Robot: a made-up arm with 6 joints. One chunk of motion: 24 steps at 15 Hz.
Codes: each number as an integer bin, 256 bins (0 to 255) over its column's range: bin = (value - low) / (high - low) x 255, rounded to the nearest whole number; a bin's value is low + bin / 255 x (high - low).
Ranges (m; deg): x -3.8..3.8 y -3.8..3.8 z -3.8..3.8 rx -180..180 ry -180..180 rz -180..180
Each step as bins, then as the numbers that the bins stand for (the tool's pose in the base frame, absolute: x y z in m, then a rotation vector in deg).
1 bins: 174 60 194 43 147 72
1 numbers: 1.3859 -2.0118 1.9820 -119.29 27.53 -78.35
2 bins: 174 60 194 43 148 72
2 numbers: 1.3859 -2.0118 1.9820 -119.29 28.94 -78.35
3 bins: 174 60 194 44 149 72
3 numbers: 1.3859 -2.0118 1.9820 -117.88 30.35 -78.35
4 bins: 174 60 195 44 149 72
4 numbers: 1.3859 -2.0118 2.0118 -117.88 30.35 -78.35
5 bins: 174 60 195 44 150 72
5 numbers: 1.3859 -2.0118 2.0118 -117.88 31.76 -78.35
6 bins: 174 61 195 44 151 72
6 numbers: 1.3859 -1.9820 2.0118 -117.88 33.18 -78.35
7 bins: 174 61 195 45 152 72
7 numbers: 1.3859 -1.9820 2.0118 -116.47 34.59 -78.35
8 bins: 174 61 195 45 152 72
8 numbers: 1.3859 -1.9820 2.0118 -116.47 34.59 -78.35
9 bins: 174 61 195 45 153 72
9 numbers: 1.3859 -1.9820 2.0118 -116.47 36.00 -78.35
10 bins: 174 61 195 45 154 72
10 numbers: 1.3859 -1.9820 2.0118 -116.47 37.41 -78.35
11 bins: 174 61 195 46 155 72
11 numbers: 1.3859 -1.9820 2.0118 -115.06 38.82 -78.35
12 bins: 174 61 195 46 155 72
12 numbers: 1.3859 -1.9820 2.0118 -115.06 38.82 -78.35
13 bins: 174 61 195 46 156 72
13 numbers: 1.3859 -1.9820 2.0118 -115.06 40.24 -78.35
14 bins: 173 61 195 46 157 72
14 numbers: 1.3561 -1.9820 2.0118 -115.06 41.65 -78.35
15 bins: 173 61 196 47 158 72
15 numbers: 1.3561 -1.9820 2.0416 -113.65 43.06 -78.35
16 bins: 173 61 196 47 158 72
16 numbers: 1.3561 -1.9820 2.0416 -113.65 43.06 -78.35
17 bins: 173 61 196 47 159 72
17 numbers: 1.3561 -1.9820 2.0416 -113.65 44.47 -78.35
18 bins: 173 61 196 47 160 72
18 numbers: 1.3561 -1.9820 2.0416 -113.65 45.88 -78.35
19 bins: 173 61 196 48 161 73
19 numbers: 1.3561 -1.9820 2.0416 -112.24 47.29 -76.94
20 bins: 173 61 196 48 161 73
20 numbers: 1.3561 -1.9820 2.0416 -112.24 47.29 -76.94
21 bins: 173 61 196 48 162 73
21 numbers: 1.3561 -1.9820 2.0416 -112.24 48.71 -76.94
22 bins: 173 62 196 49 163 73
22 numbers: 1.3561 -1.9522 2.0416 -110.82 50.12 -76.94
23 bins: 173 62 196 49 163 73
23 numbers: 1.3561 -1.9522 2.0416 -110.82 50.12 -76.94
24 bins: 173 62 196 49 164 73
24 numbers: 1.3561 -1.9522 2.0416 -110.82 51.53 -76.94
